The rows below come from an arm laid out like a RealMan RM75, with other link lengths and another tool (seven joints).
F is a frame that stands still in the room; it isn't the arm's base.
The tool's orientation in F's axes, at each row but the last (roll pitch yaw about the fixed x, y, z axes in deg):
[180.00 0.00 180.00]
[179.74 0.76 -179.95]
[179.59 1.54 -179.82]
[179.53 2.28 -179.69]
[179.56 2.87 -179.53]
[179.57 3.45 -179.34]
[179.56 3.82 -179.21]
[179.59 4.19 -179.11]
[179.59 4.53 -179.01]
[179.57 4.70 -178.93]
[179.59 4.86 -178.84]
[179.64 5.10 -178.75]
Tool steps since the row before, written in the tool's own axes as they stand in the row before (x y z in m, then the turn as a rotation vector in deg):
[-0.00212 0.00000 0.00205 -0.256 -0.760 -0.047]
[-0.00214 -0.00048 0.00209 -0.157 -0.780 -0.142]
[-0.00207 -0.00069 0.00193 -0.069 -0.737 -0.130]
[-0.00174 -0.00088 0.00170 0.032 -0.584 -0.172]
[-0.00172 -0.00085 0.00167 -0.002 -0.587 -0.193]
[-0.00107 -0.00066 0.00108 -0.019 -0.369 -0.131]
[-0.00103 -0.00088 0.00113 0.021 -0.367 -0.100]
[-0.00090 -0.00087 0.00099 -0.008 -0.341 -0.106]
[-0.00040 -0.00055 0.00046 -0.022 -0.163 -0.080]
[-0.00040 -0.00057 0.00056 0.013 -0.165 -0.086]
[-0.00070 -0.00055 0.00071 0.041 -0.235 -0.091]
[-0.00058 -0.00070 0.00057 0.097 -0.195 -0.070]
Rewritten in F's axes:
[0.00212 0.00000 -0.00205 0.256 -0.760 0.047]
[0.00217 -0.00047 -0.00206 0.156 -0.781 0.141]
[0.00212 -0.00067 -0.00188 0.068 -0.738 0.127]
[0.00181 -0.00086 -0.00164 -0.035 -0.586 0.166]
[0.00181 -0.00082 -0.00159 -0.003 -0.589 0.188]
[0.00114 -0.00064 -0.00102 0.016 -0.370 0.129]
[0.00112 -0.00086 -0.00107 -0.022 -0.368 0.096]
[0.00098 -0.00085 -0.00093 0.006 -0.342 0.104]
[0.00044 -0.00054 -0.00043 0.019 -0.163 0.080]
[0.00046 -0.00056 -0.00053 -0.017 -0.166 0.083]
[0.00077 -0.00053 -0.00065 -0.044 -0.237 0.086]
[0.00064 -0.00068 -0.00052 -0.098 -0.198 0.060]

